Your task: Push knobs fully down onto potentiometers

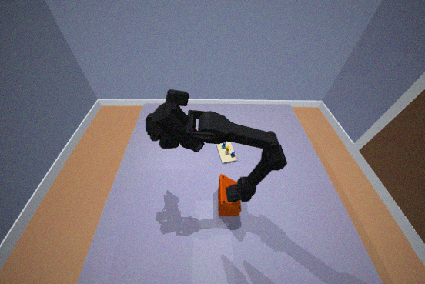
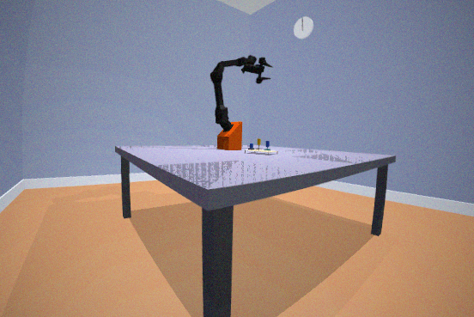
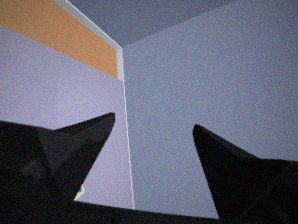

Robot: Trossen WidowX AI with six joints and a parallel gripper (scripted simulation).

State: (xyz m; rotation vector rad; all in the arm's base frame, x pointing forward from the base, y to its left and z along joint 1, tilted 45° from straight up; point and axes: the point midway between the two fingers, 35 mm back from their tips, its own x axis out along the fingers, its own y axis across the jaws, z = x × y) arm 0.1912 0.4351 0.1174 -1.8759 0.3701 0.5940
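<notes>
Right now my gripper tip is 48 cm above the yellow knob, 30 cm to the left of it and 15 cm short of it. Round my gripper tip: blue knob (49 cm below, 29 cm to the right, 20 cm ahead).
</notes>
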